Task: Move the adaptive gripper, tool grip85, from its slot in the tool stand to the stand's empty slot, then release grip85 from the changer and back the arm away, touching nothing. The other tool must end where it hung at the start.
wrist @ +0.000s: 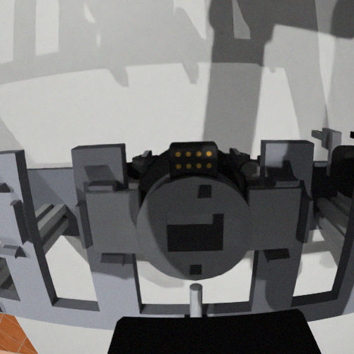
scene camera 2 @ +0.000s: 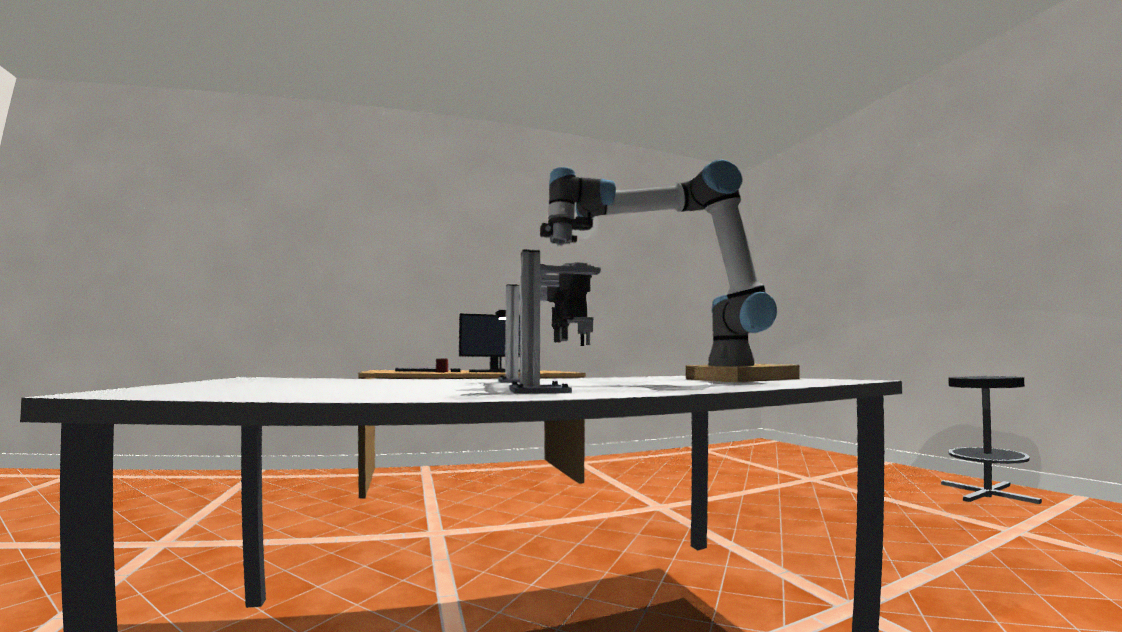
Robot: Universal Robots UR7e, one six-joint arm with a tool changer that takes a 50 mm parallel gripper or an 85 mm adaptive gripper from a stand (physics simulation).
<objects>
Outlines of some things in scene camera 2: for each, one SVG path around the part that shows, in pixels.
A parallel gripper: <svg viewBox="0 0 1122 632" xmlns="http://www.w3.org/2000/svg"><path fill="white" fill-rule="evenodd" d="M559 274L559 291L564 294L563 319L567 320L567 323L578 323L580 346L584 346L584 334L586 334L586 345L590 345L590 332L593 332L594 317L587 317L586 294L590 292L590 278L592 278L592 275Z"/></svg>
An adaptive gripper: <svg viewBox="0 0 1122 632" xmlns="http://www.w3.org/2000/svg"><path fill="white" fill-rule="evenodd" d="M547 286L547 300L555 303L555 307L552 307L551 325L554 329L554 342L568 341L567 326L570 323L563 319L564 294L559 291L559 287Z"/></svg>
</objects>
